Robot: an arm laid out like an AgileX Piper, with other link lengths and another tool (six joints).
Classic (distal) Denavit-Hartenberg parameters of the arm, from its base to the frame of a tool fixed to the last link. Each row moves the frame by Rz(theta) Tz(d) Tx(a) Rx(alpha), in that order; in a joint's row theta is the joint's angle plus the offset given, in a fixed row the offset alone. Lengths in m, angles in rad.
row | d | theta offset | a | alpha
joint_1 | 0.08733 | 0 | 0 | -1.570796
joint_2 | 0 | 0.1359 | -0.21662 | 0
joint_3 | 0 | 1.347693 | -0.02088 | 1.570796
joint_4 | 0.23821 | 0 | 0 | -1.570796
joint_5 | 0 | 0 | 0 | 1.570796
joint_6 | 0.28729 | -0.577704 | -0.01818 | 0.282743
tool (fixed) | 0.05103 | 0 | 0 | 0
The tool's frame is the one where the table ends.
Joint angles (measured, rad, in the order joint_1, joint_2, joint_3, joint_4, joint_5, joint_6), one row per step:
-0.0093, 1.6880, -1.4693, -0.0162, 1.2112, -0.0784
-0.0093, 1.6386, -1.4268, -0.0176, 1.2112, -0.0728
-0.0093, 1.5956, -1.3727, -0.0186, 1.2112, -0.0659
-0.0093, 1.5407, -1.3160, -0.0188, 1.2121, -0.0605
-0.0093, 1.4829, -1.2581, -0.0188, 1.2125, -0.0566
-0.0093, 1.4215, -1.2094, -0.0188, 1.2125, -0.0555
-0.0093, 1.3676, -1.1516, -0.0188, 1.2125, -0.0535
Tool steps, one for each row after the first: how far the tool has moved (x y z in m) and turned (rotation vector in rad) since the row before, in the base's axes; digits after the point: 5 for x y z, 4 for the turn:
-0.00814, -0.00048, 0.00477, -0.0002, -0.0070, -0.0053
-0.01285, -0.00035, -0.00205, 0.0007, 0.0110, -0.0066
-0.01268, -0.00007, 0.00089, 0.0010, 0.0026, -0.0053
-0.01265, 0.00003, 0.00089, 0.0009, 0.0004, -0.0038
-0.00907, 0.00006, 0.00451, 0.0001, -0.0127, -0.0011
-0.01296, 0.00007, -0.00179, 0.0005, 0.0039, -0.0019

